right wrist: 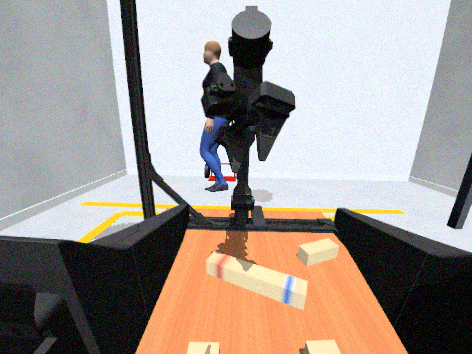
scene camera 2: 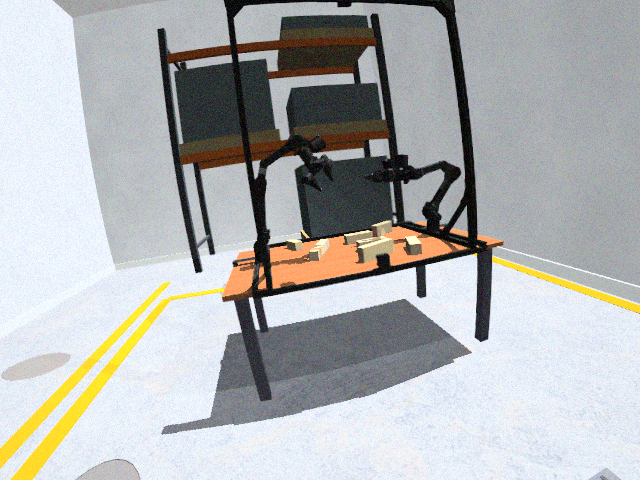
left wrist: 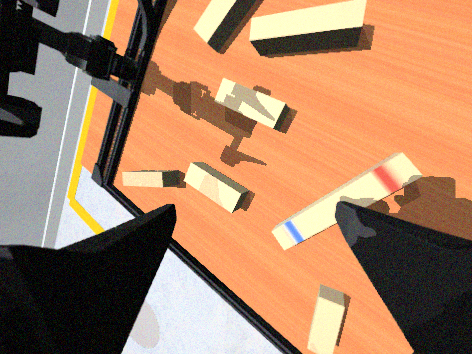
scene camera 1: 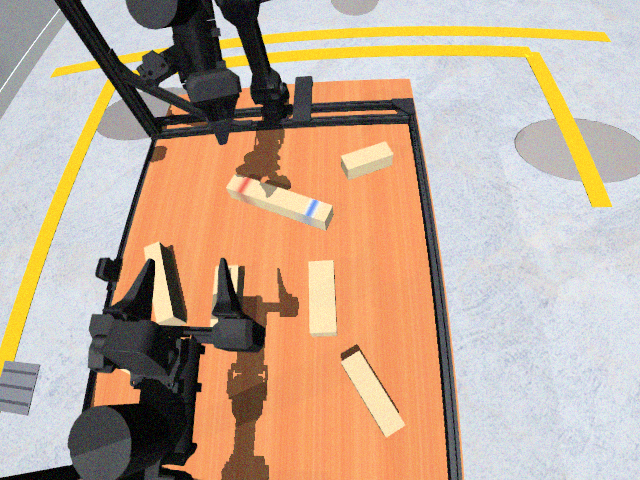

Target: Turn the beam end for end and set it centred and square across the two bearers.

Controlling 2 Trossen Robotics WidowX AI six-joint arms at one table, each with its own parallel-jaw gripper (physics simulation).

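Where they show: left gripper, fingertip midpoint: (right wrist: 246,167) (scene camera 2: 327,186) (left wrist: 254,210) (scene camera 1: 217,135); right gripper, fingertip midpoint: (right wrist: 261,212) (scene camera 2: 367,177) (left wrist: 38,72) (scene camera 1: 186,258); left arm's base at its link origin: (right wrist: 241,222) (scene camera 1: 276,114); right arm's base at its link origin: (scene camera 2: 433,230) (left wrist: 129,70).
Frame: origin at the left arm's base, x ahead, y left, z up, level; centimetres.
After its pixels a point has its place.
The beam (scene camera 1: 284,200) {x 29.9, y 4.8, z 2.5 cm} (left wrist: 357,192) {x 27.4, y -1.1, z 2.5 cm} (right wrist: 255,282) {x 31.2, y 3.3, z 1.2 cm} (scene camera 2: 319,249) {x 27.2, y -5.3, z 2.0 cm} is a long pale bar with a red band and a blue band, lying slanted on the table. In scene camera 1 its red end is left, its blue end right. Two roughly parallel pale blocks, apparently the bearers, lie below it: a right one (scene camera 1: 322,297) {x 52.5, y 13.6, z 2.8 cm} (left wrist: 216,186) {x 50.7, y 12.5, z 2.8 cm} and a left one (scene camera 1: 233,279) {x 48.6, y -4.7, z 2.8 cm} (left wrist: 252,105) {x 51.4, y -6.0, z 2.8 cm}, partly hidden by a finger. My left gripper (scene camera 2: 325,184) {x 35.8, y -0.1, z 30.5 cm} (left wrist: 254,210) {x 35.8, y -0.1, z 30.5 cm} (right wrist: 246,167) {x 35.8, y -0.1, z 30.5 cm} is open and empty, high above the table. My right gripper (scene camera 1: 187,260) {x 56.4, y 0.1, z 32.4 cm} (scene camera 2: 369,176) {x 56.4, y 0.1, z 32.4 cm} is open and empty, raised above the blocks.
Loose pale blocks lie around: one at the upper right (scene camera 1: 367,160) {x 19.6, y 23.9, z 2.5 cm} (left wrist: 327,320) {x 18.5, y 22.1, z 2.5 cm}, one at the lower right (scene camera 1: 372,392) {x 70.1, y 22.5, z 4.4 cm} (left wrist: 150,178) {x 67.4, y 20.5, z 4.4 cm}, and a longer one at the left (scene camera 1: 164,289) {x 51.3, y -18.9, z 4.4 cm} (left wrist: 307,22) {x 48.2, y -21.1, z 4.4 cm}. A black frame rail (scene camera 1: 429,248) {x 41.4, y 36.1, z 0.0 cm} edges the wooden table (scene camera 1: 279,439) {x 78.7, y 5.5, z -1.9 cm}. A person (right wrist: 215,95) stands beyond it.
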